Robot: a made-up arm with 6 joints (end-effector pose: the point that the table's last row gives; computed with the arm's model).
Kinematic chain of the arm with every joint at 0, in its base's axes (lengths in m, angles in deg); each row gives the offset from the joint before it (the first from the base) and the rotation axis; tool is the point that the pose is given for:
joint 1: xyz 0 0 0.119 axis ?
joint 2: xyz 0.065 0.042 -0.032 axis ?
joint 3: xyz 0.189 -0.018 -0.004 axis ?
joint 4: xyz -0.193 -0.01 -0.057 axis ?
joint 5: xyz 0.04 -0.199 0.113 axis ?
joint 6: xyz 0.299 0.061 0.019 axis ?
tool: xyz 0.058 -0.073 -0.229
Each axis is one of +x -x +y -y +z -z.
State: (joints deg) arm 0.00 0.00 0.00 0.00 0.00 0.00
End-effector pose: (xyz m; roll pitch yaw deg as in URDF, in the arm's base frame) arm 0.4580 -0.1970 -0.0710 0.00 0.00 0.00
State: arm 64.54 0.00 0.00 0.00 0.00 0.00
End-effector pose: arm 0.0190 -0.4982 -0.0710 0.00 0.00 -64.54
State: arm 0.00 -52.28 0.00 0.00 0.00 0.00
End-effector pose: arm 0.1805 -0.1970 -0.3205 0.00 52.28 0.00
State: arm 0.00 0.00 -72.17 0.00 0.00 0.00
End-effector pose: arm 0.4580 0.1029 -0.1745 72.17 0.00 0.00
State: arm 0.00 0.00 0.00 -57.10 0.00 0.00
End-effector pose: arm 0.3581 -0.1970 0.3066 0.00 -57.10 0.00
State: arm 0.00 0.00 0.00 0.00 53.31 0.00
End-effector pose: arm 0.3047 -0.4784 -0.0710 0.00 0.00 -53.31
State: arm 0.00 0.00 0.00 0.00 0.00 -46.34
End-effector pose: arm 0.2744 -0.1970 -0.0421 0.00 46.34 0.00
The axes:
joint 1: -z
joint 2: -y
joint 3: -x
joint 4: +y
joint 5: -z
joint 6: -y

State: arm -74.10 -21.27 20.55 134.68 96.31 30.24
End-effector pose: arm 0.6205 -0.0408 0.2942 -160.75 7.08 8.37
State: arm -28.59 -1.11 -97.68 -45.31 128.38 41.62
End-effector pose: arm -0.2957 0.2425 -0.4630 -59.58 35.70 -147.34
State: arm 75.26 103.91 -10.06 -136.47 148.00 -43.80
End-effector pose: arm -0.2002 -0.2284 0.2514 -68.66 -62.94 163.91
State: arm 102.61 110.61 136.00 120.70 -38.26 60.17
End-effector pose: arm -0.3555 0.2091 -0.1778 42.55 -22.93 133.28
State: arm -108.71 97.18 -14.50 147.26 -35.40 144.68
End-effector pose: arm -0.3515 0.5240 0.0384 109.40 -63.56 35.69
